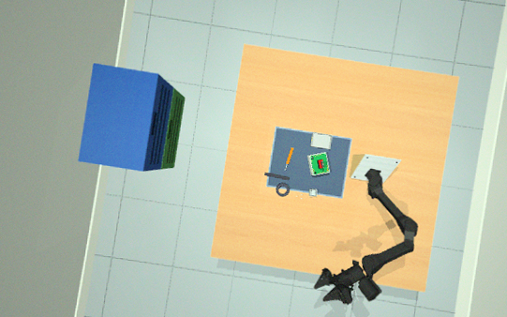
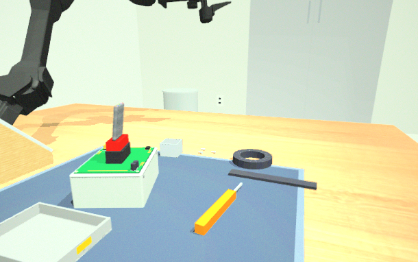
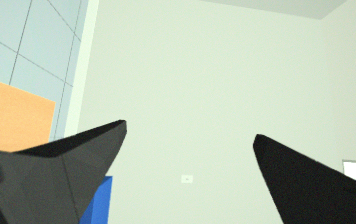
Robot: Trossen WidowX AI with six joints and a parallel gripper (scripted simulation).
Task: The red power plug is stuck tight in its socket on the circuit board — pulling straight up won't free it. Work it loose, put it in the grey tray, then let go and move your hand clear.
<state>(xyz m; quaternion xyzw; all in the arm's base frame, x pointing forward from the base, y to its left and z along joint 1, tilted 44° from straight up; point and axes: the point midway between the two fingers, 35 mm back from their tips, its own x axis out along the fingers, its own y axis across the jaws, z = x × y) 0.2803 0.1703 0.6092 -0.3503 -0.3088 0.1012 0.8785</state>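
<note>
My gripper tip is 2 cm short of the red power plug, 55 cm to the left of it and 34 cm above it. Round my gripper tip: blue mat 7 cm ahead, 54 cm to the right, 42 cm below; dark flat bar 24 cm ahead, 41 cm to the right, 42 cm below.
</note>
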